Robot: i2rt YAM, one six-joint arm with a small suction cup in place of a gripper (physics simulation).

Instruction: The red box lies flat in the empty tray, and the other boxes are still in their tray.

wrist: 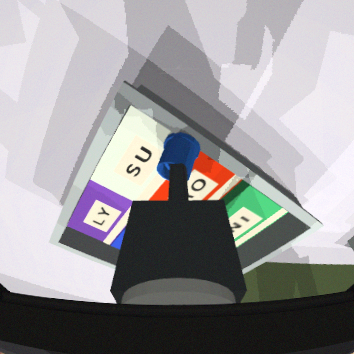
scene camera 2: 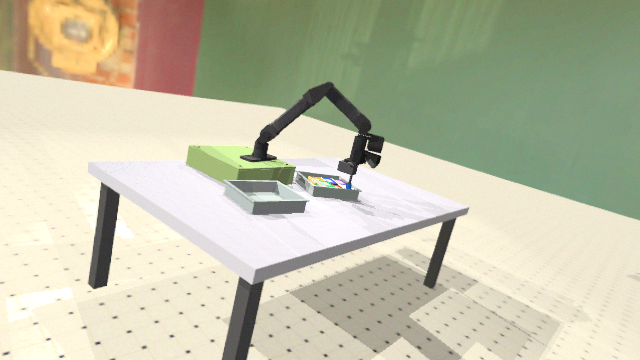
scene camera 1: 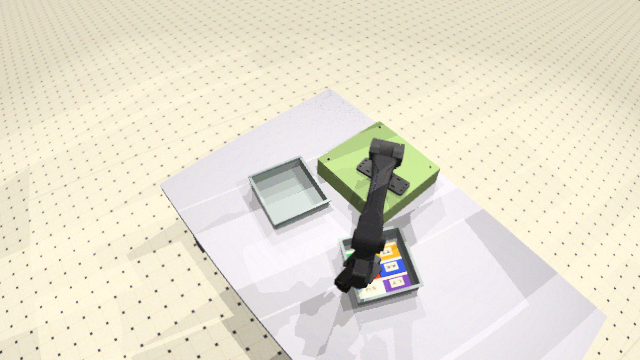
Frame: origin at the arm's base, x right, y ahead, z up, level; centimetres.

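Seen in the pictures: hand, its tool point: (wrist: 177, 146) (scene camera 2: 347, 190); arm's base, origin of its link: (scene camera 2: 258, 158).
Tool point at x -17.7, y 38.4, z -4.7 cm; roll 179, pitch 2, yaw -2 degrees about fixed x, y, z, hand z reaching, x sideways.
Pixels of each thing's top centre, then the offset from my tool point to it. Level surfaces: height alone.
- red box, centre of its top: (wrist: 192, 190) (scene camera 1: 365, 273) dy -5.0, dx +1.2, dz -0.2 cm
- full tray, centre of its top: (wrist: 176, 238) (scene camera 1: 380, 261) (scene camera 2: 327, 180) dy -10.9, dx -0.5, dz +1.1 cm
- white SU box, centre of its top: (wrist: 138, 162) (scene camera 1: 371, 288) dy -1.4, dx -3.5, dz +0.2 cm
- green box, centre of its top: (wrist: 237, 224) (scene camera 2: 326, 183) dy -8.6, dx +5.9, dz +1.1 cm
- purple LY box, centre of its top: (wrist: 101, 216) (scene camera 1: 396, 282) dy -8.4, dx -8.9, dz +0.1 cm
- blue box, centre of its top: (scene camera 1: 391, 266) dy -12.0, dx -4.2, dz +0.2 cm
- orange box, centre of its top: (scene camera 1: 385, 251) dy -15.7, dx +0.5, dz +0.0 cm
- empty grey tray, centre of its top: (scene camera 1: 288, 187) (scene camera 2: 266, 190) dy -14.9, dx +43.2, dz +1.1 cm
- white table, height of its surface: dz -3.8 cm
The red box (wrist: 211, 168) (scene camera 1: 377, 276) lies in the full tray (scene camera 1: 410, 256) (scene camera 2: 333, 192) (wrist: 105, 130), between the white SU box (wrist: 130, 154) (scene camera 1: 371, 290) and the green box (wrist: 256, 211). My suction cup (wrist: 178, 154) (scene camera 2: 348, 182) is down inside this tray and sits on the red box's corner next to the white box. The purple LY box (wrist: 95, 211) (scene camera 1: 397, 281), a blue box (scene camera 1: 393, 266) and an orange box (scene camera 1: 388, 251) fill the other side. The empty grey tray (scene camera 1: 314, 180) (scene camera 2: 277, 206) stands apart to the left. The wrist hides the cup in scene camera 1.
The arm stands on a green base block (scene camera 1: 348, 156) (scene camera 2: 214, 158) behind both trays. The white table (scene camera 1: 492, 291) (scene camera 2: 178, 196) ends close beyond the empty tray's left side.
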